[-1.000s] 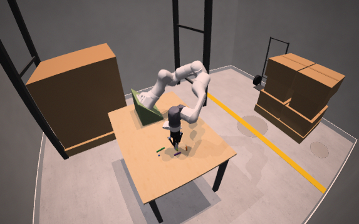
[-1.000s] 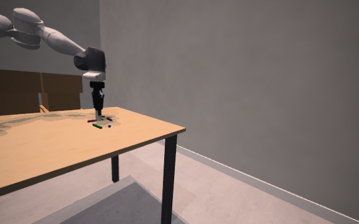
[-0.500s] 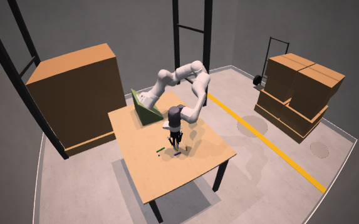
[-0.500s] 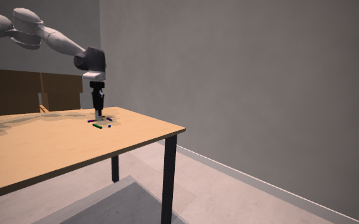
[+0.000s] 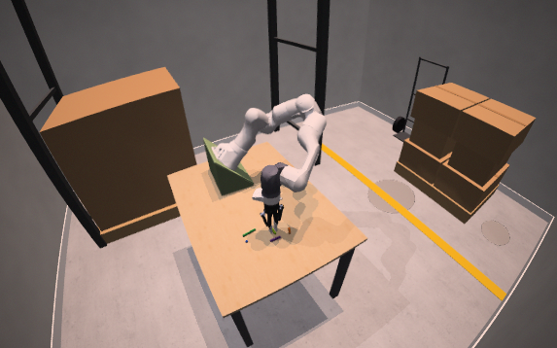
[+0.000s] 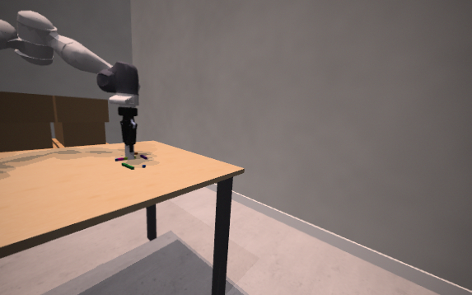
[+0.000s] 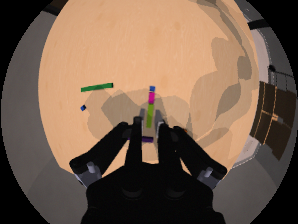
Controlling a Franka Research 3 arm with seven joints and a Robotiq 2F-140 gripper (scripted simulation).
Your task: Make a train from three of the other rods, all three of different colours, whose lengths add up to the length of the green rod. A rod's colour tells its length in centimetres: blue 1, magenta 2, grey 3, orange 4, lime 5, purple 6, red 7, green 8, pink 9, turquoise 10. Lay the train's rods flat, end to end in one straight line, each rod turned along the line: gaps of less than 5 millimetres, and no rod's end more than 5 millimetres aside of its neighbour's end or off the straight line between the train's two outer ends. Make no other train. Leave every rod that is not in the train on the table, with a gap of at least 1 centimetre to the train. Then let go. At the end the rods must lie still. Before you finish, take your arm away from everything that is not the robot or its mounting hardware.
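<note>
The lime rod is 3 cm below my hand. Also, from my hand: orange rod 7 cm to the left, 5 cm ahead, 3 cm below; purple rod 5 cm ahead, 3 cm below, 2 cm to the right; magenta rod 4 cm behind, 3 cm below.
</note>
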